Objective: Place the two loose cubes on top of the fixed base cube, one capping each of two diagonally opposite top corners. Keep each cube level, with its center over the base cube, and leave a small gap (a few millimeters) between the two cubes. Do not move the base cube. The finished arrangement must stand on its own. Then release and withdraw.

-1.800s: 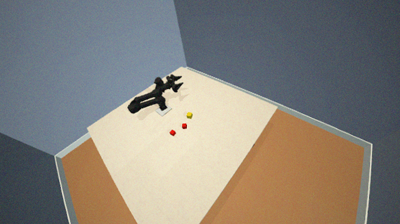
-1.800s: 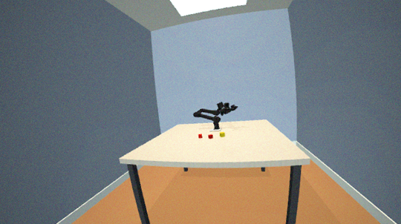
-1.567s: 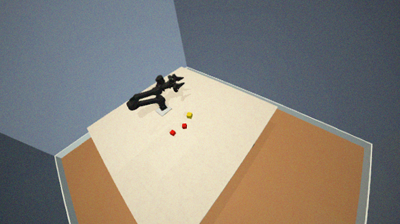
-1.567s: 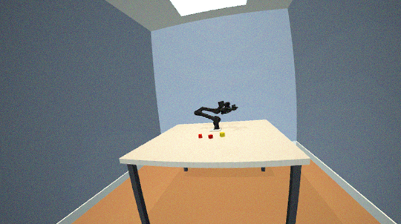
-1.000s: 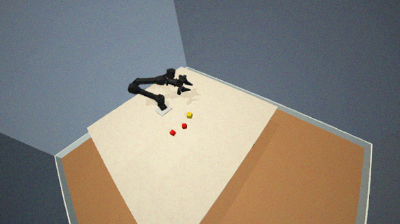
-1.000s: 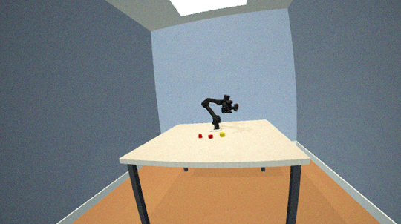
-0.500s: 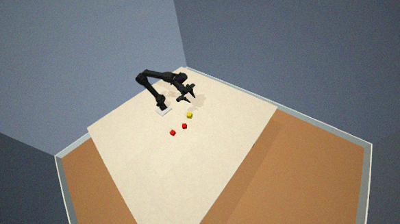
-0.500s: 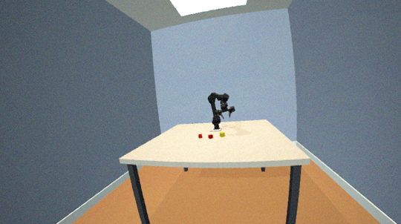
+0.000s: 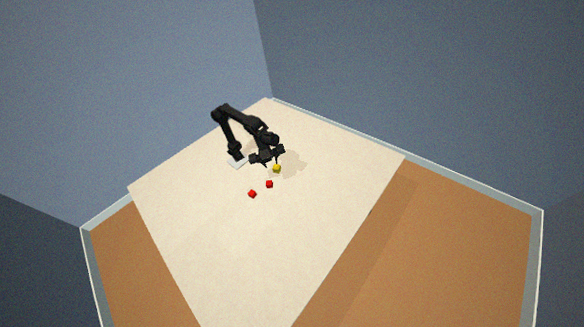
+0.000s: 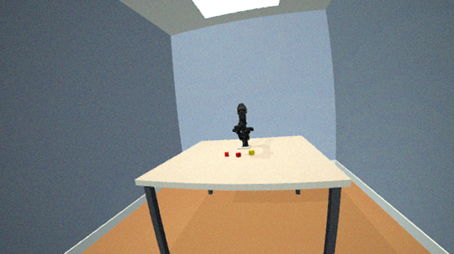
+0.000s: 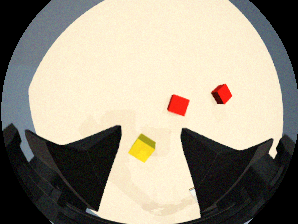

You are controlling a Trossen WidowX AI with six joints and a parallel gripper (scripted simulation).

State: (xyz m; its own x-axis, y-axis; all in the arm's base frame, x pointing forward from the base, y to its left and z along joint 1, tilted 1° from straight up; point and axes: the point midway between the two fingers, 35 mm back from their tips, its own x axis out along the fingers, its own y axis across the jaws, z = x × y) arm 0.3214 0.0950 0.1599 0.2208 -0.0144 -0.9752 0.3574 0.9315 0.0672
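Now: gripper tip 120 mm above the yellow cube, 60 mm past it and 50 mm to the right of it.
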